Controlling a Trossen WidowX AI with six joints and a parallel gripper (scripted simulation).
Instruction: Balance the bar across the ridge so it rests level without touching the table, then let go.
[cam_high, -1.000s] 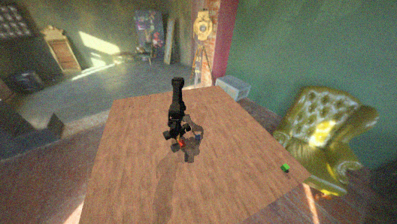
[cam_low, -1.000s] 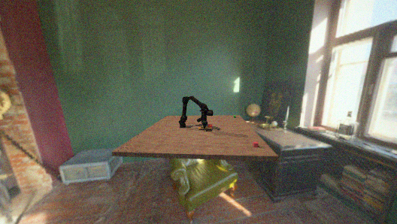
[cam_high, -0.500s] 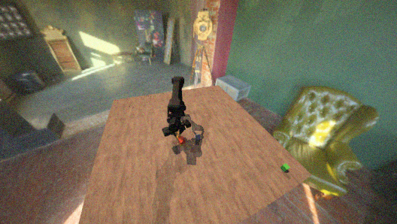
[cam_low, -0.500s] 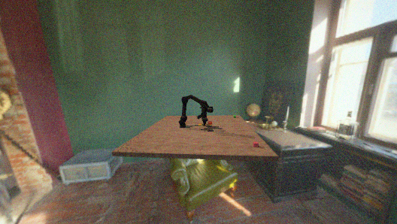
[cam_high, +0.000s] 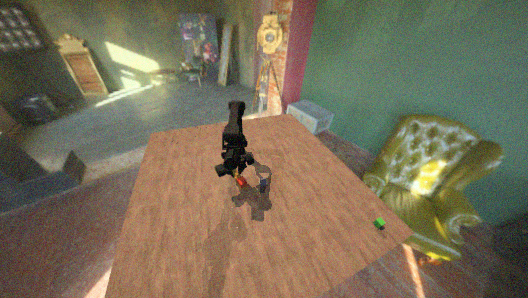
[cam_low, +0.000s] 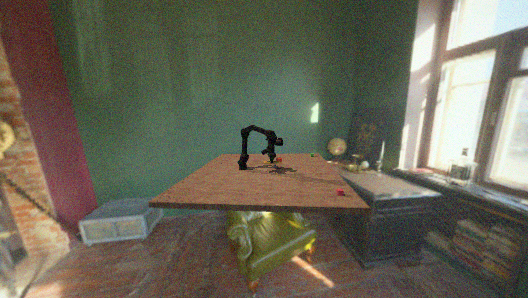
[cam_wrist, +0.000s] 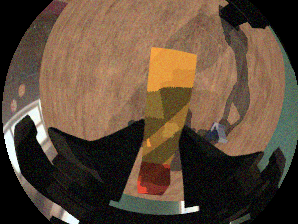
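The bar is 4 cm ahead of my gripper tip, 1 cm to the left of it and 1 cm above it. Also, from my gripper tip: small green cube (59 cm to the left, 46 cm ahead, 8 cm below); small red cube (46 cm ahead, 41 cm to the right, 8 cm below).
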